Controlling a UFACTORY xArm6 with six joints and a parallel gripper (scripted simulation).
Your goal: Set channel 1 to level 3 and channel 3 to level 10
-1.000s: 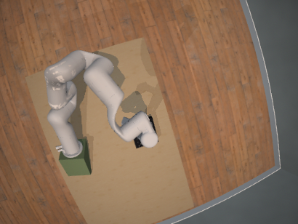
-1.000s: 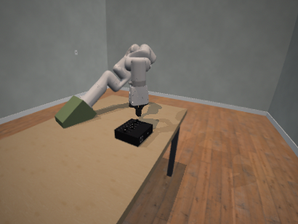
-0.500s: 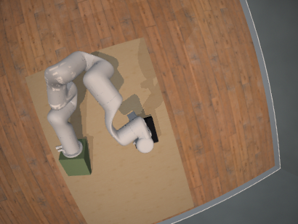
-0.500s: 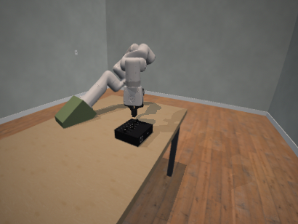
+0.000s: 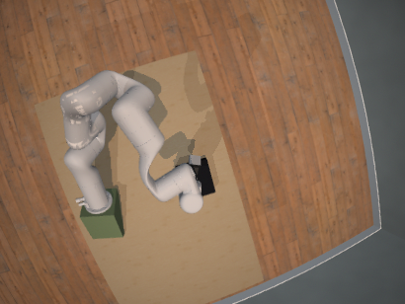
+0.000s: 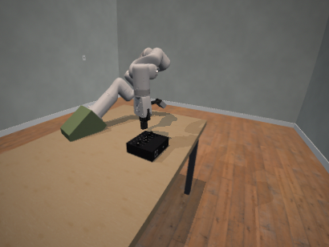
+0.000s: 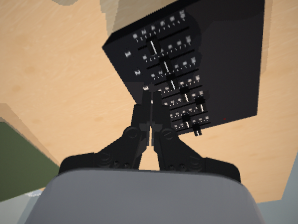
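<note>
Now: the channel 3 cap 50 mm below my hand and 20 mm ahead of it. The rest, counted from my hand: channel 1 cap (50 mm below, 40 mm to the left, 20 mm ahead); then channel 2 fader cap (50 mm below, 20 mm to the left, 20 mm ahead).
</note>
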